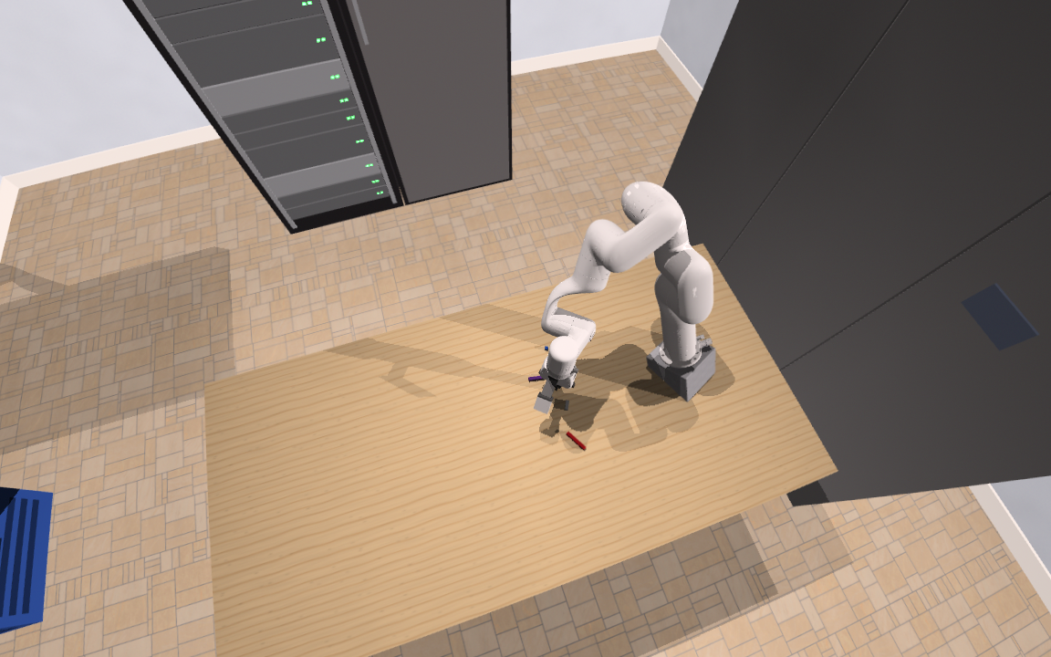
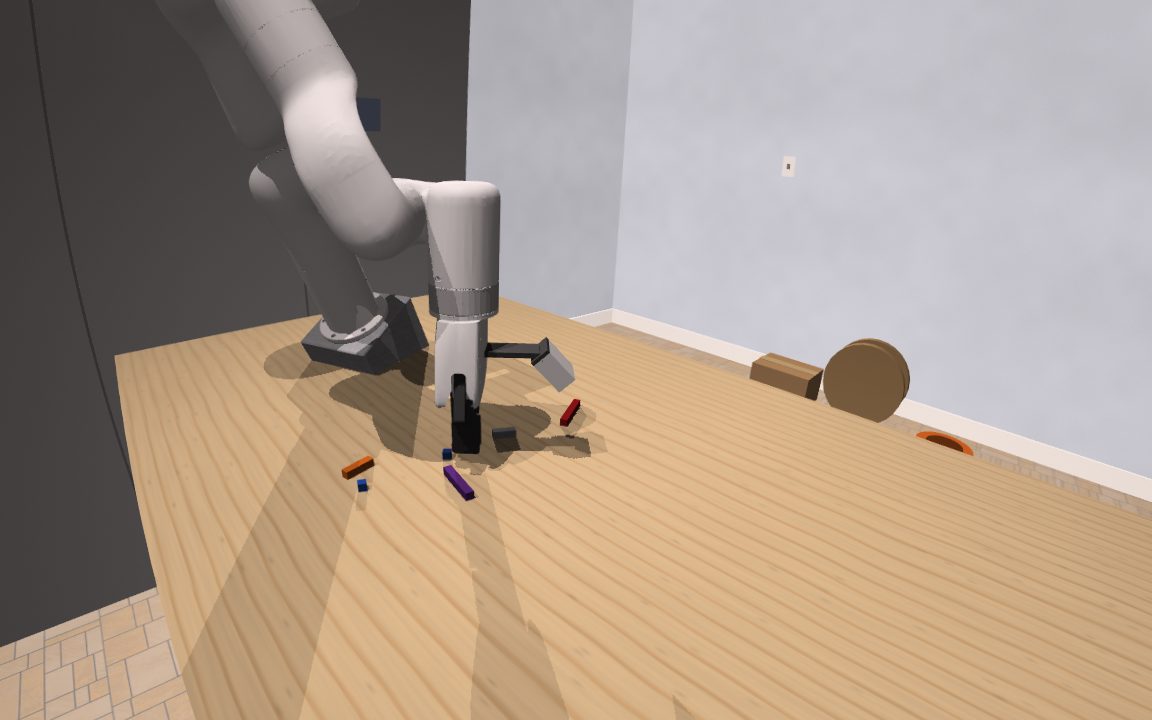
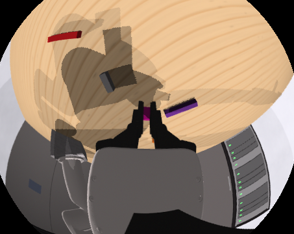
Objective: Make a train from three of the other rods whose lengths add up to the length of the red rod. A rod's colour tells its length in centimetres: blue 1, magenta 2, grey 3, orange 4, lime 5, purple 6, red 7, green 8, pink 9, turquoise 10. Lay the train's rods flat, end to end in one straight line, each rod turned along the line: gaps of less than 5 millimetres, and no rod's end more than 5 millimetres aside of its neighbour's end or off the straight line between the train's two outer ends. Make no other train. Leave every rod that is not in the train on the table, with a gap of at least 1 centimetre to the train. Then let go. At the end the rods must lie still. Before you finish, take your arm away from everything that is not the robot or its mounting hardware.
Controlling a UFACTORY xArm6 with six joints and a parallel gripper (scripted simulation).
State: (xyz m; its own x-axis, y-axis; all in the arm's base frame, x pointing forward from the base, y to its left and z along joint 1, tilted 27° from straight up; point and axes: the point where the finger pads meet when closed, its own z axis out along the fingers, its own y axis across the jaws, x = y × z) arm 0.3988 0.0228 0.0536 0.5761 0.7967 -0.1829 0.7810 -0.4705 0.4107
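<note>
My gripper is now 120 mm to the left of the orange rod, 40 mm past it and 30 mm above it. From my hand the other things lie so: purple rod 50 mm ahead, 40 mm to the right, 30 mm below; then magenta rod 20 mm below, 10 mm to the right; then grey rod 70 mm to the left, 30 mm below, 20 mm behind.
</note>
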